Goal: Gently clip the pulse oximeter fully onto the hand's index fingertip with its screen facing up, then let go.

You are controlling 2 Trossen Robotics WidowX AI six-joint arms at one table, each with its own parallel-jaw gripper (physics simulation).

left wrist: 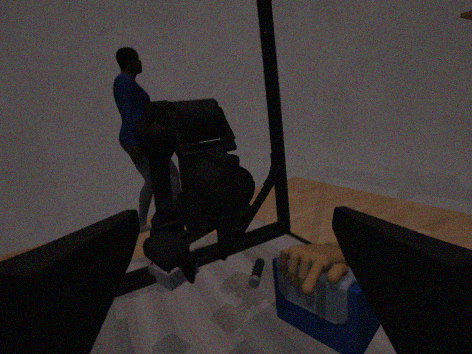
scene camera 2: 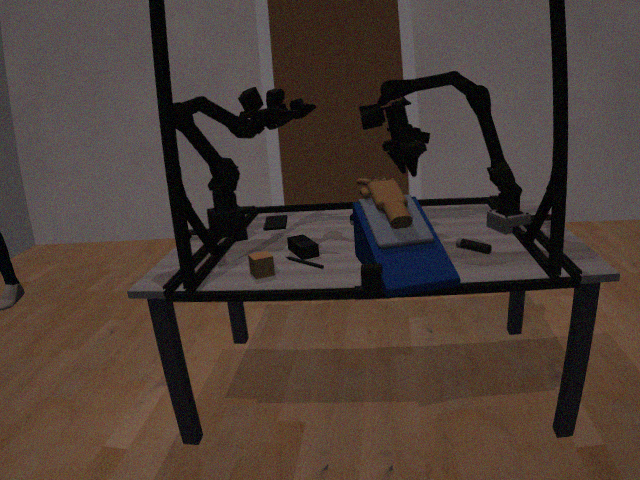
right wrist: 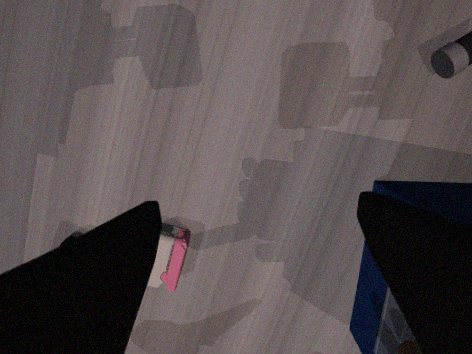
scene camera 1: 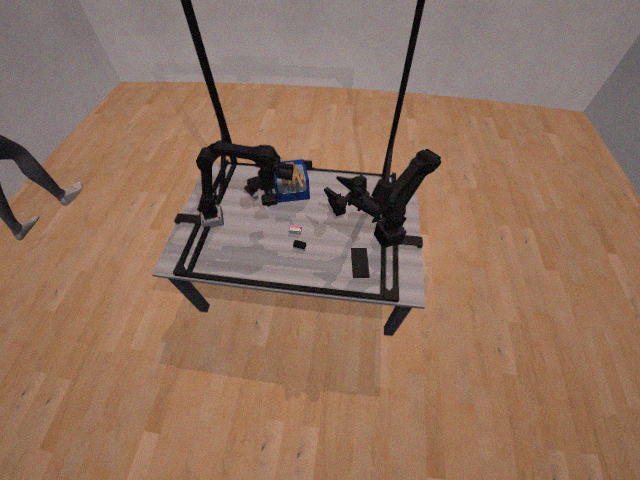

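Pixels of known places: left gripper, between the fingertips: (left wrist: 237, 218) (scene camera 2: 308, 109) (scene camera 1: 330, 183); right gripper, between the fingertips: (left wrist: 208, 270) (scene camera 2: 409, 175) (right wrist: 259, 208); left arm's base, origin of its link: (scene camera 2: 225, 209) (scene camera 1: 391, 227); right arm's base, origin of its link: (scene camera 2: 508, 212) (scene camera 1: 210, 213).
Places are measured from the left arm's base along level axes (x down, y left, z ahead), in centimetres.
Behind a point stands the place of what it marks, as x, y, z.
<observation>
The pulse oximeter, a small pink-and-white clip (scene camera 1: 295, 229) @(6.4, -19.5, 39.6) (right wrist: 172, 262) @(6.3, -21.3, 39.5), lies on the table; in the right wrist view the left finger partly covers it. It does not show in scene camera 2. The tan hand (scene camera 1: 296, 176) @(-9.3, -37.3, 31.7) (scene camera 2: 388, 197) @(-6.8, -45.8, 31.6) (left wrist: 320, 257) @(-9.6, -37.7, 31.5) lies on a grey pad on a sloped blue block (scene camera 1: 294, 196) @(5.8, -39.1, 33.4) (scene camera 2: 418, 269) @(5.5, -64.3, 28.0) (left wrist: 312, 324) @(5.9, -39.2, 33.9) (right wrist: 368, 285) @(6.7, -38.9, 32.6). Its index finger (left wrist: 311, 280) is bare. My left gripper (scene camera 2: 311, 107) @(-28.5, -9.5, 26.5) is open and empty, high above the table. My right gripper (scene camera 2: 408, 172) @(-8.1, -29.4, 48.4) (right wrist: 259, 208) @(-8.1, -29.4, 48.4) is open and empty, above the table beyond the hand in scene camera 2.
A small black object (scene camera 1: 299, 244) @(6.4, -10.8, 40.6) lies near the oximeter. A flat black slab (scene camera 1: 360, 262) @(8.7, 7.1, 18.1) (scene camera 2: 275, 222) @(8.7, 5.4, 17.6), black box (scene camera 2: 303, 246) @(6.0, -32.1, 13.2), wooden cube (scene camera 2: 261, 264) @(6.0, -39.2, -0.5), pen (scene camera 2: 305, 262) @(8.9, -36.4, 11.8) and dark cylinder (scene camera 2: 473, 245) @(7.6, -53.8, 52.6) (left wrist: 256, 272) @(6.9, -51.0, 52.5) (right wrist: 450, 60) @(6.9, -48.1, 52.0) lie on the table. A person (left wrist: 129, 100) stands beyond.
</observation>
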